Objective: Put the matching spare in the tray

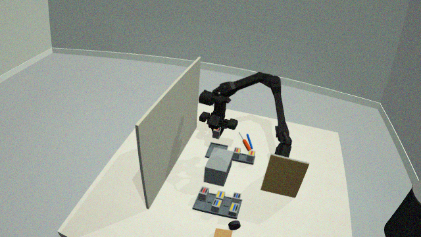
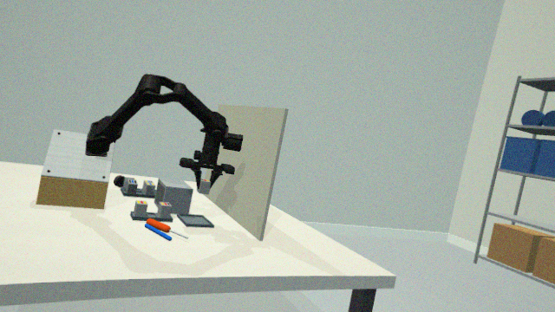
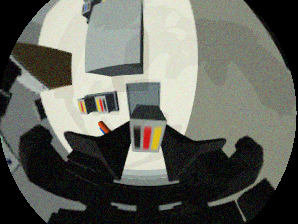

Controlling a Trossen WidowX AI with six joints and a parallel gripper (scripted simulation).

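My gripper tip is now 110 mm above the dark flat tray and 10 mm past it. Also, from my gripper tip: rack: 150 mm behind, 110 mm below, 10 mm to the left; grey spare: 20 mm above; grey mounted unit: 170 mm to the left, 70 mm below, 60 mm behind.
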